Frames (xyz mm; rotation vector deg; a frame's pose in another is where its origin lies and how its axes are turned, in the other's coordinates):
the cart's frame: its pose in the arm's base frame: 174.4 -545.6 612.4 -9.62 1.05 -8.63
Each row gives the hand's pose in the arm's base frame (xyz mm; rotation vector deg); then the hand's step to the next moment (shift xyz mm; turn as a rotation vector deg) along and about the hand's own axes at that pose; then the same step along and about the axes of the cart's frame.
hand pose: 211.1 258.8 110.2 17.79 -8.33 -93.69
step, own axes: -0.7 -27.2 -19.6 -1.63 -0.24 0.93
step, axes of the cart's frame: -20.7 6.2 -25.6 -0.63 1.29 1.24
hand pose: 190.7 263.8 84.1 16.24 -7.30 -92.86
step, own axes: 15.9 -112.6 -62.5 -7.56 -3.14 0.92
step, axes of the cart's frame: -91.3 -0.6 -92.2 -4.03 6.88 2.05
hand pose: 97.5 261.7 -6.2 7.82 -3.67 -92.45
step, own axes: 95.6 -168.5 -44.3 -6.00 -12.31 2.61
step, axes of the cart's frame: -150.2 -96.0 -87.9 -13.12 4.27 2.00
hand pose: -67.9 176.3 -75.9 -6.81 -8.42 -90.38
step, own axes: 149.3 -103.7 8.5 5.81 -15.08 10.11
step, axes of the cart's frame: -82.8 -162.0 3.9 -14.62 -7.84 9.39
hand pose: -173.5 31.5 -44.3 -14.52 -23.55 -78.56
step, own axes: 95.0 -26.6 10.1 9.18 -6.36 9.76
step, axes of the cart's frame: -1.0 -93.6 32.7 -5.42 -8.26 11.06
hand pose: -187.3 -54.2 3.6 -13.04 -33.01 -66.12
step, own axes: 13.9 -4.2 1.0 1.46 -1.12 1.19
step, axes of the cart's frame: 1.6 -13.3 5.7 -0.81 -1.46 1.42
